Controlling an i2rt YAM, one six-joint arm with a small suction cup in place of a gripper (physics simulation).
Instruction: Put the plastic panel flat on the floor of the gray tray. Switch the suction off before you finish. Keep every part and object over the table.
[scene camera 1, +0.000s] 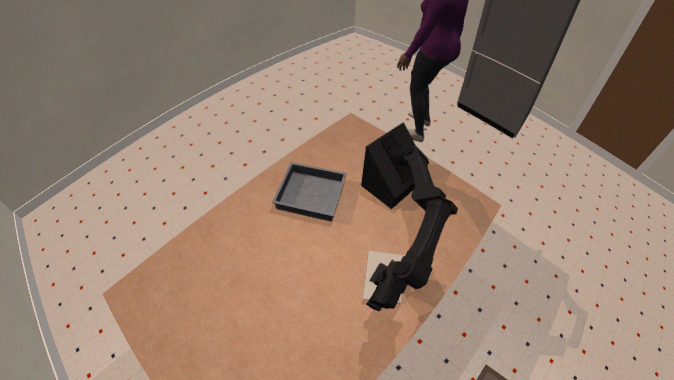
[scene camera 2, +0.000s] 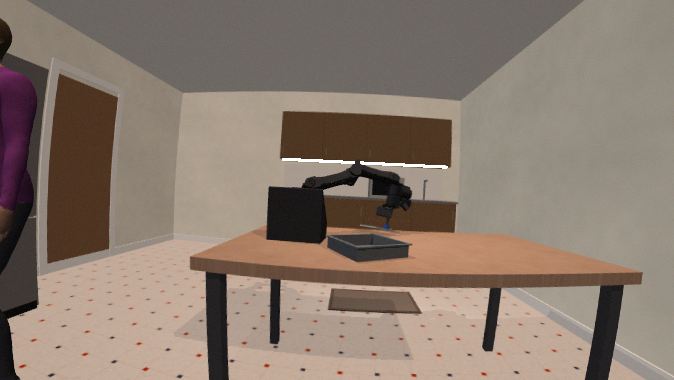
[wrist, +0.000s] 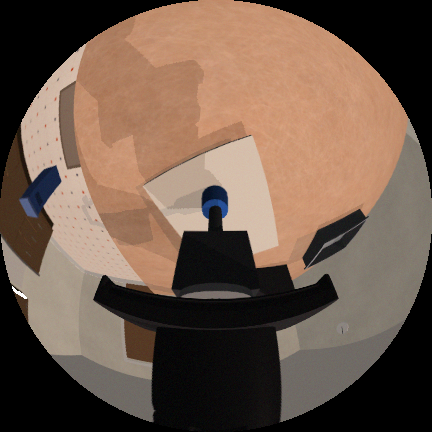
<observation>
In view: a plastic panel (wrist: 235, 165) and a gray tray (scene camera 1: 306, 190).
The gray tray shows as well in scene camera 2 (scene camera 2: 358, 247) and in the wrist view (wrist: 328, 240).
</observation>
